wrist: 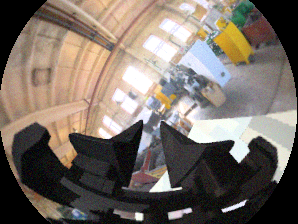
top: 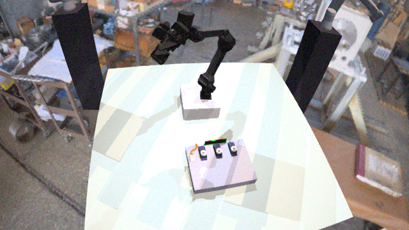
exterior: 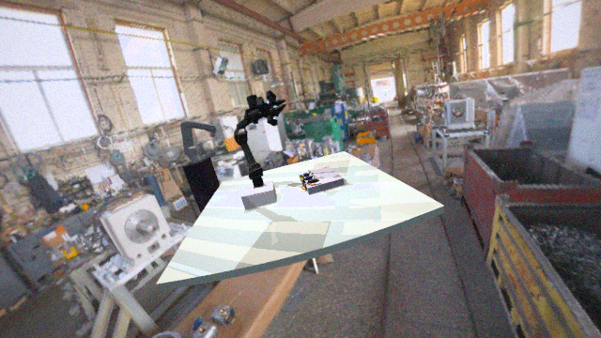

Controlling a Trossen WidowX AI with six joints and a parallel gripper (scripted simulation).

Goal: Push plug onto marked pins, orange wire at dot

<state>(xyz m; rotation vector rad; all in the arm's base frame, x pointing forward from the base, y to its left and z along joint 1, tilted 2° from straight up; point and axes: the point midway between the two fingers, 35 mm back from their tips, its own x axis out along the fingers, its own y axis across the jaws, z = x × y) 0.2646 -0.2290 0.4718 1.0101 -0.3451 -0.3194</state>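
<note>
Right now my gripper tip is 25 cm to the right of the green band and 49 cm above it. Also, from my gripper tip: printed holder 15 cm ahead, 28 cm to the left, 54 cm below.
</note>
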